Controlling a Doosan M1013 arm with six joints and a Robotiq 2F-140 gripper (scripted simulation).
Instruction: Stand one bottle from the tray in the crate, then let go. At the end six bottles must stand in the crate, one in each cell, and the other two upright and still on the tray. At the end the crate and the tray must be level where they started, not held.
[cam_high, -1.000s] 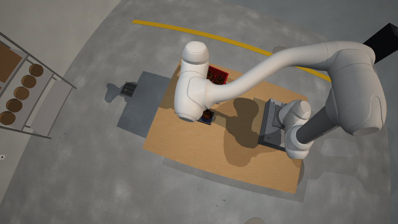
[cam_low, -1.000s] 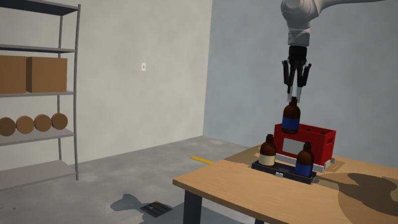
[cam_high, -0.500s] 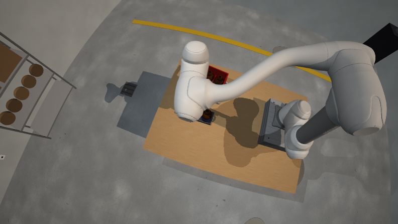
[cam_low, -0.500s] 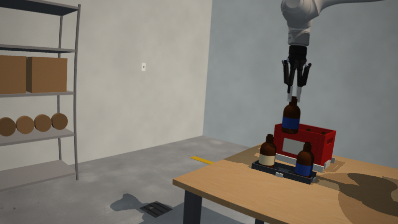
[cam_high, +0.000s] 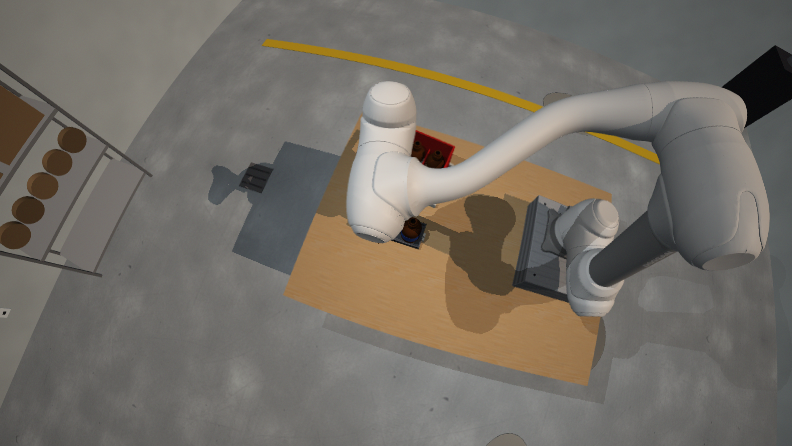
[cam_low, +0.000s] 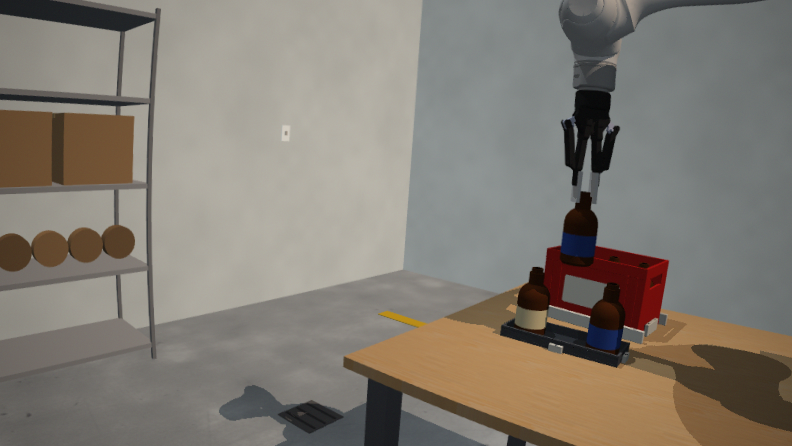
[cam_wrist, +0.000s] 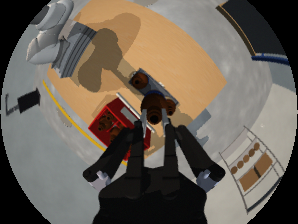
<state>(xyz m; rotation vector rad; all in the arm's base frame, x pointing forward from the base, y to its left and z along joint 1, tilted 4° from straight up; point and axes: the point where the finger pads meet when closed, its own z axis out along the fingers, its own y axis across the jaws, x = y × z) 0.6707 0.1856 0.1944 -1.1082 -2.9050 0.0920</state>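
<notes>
Now: the glass bottle 90 mm below my hand. The rest, counted from my hand: dark tray 340 mm below; then red crate 270 mm below, 260 mm to the right, 10 mm ahead.
</notes>
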